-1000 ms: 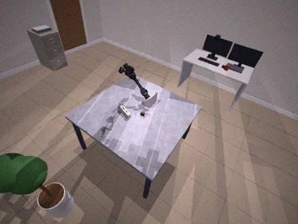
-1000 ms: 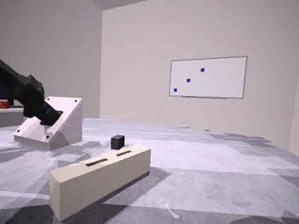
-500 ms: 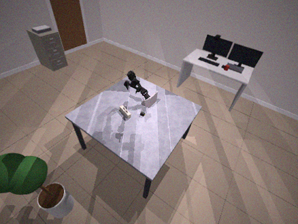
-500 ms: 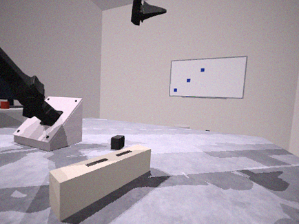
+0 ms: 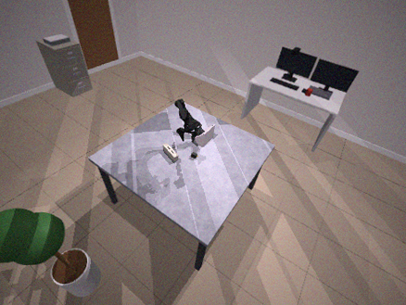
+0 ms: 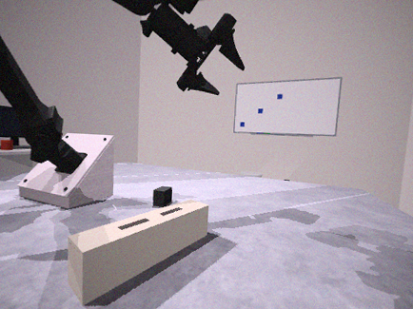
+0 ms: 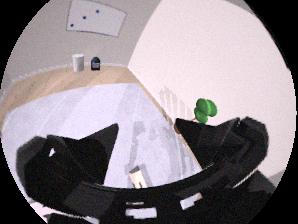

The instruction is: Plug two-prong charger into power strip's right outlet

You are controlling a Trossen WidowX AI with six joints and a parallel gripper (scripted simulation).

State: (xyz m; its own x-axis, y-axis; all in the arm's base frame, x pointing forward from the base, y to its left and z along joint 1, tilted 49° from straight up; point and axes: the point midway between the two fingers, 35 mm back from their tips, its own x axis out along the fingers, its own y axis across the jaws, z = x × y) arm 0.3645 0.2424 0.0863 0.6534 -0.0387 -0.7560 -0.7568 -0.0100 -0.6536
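Now: gripper tip 16 cm past the two-prong charger, 2 cm to the left of it and 29 cm above it.
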